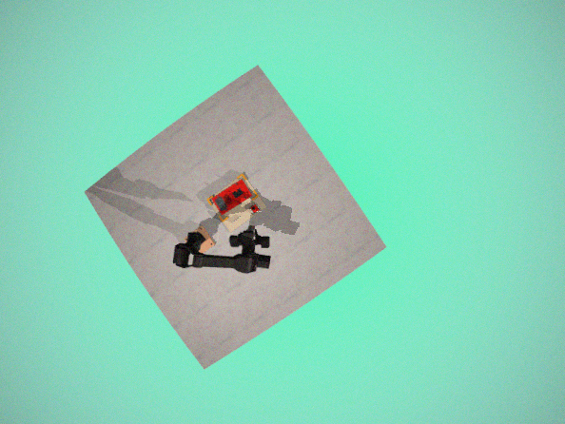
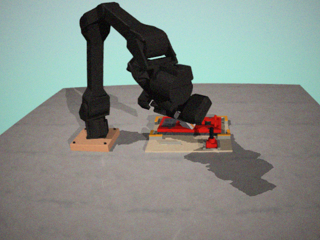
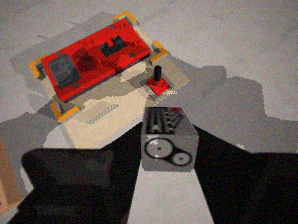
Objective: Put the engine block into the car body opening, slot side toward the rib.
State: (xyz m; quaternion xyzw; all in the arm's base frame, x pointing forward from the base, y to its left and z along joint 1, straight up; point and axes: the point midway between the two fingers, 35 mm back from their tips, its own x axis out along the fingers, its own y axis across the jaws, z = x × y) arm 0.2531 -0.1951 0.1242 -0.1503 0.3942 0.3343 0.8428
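Now: the black upright peg 70 mm ahead of my gripper tip, 80 mm to the left of it and 80 mm below it. The rest, counted from my gripper tip: beige baseplate (30 mm ahead, 180 mm to the left, 110 mm below); then grey engine block (10 mm behind, 10 mm above).
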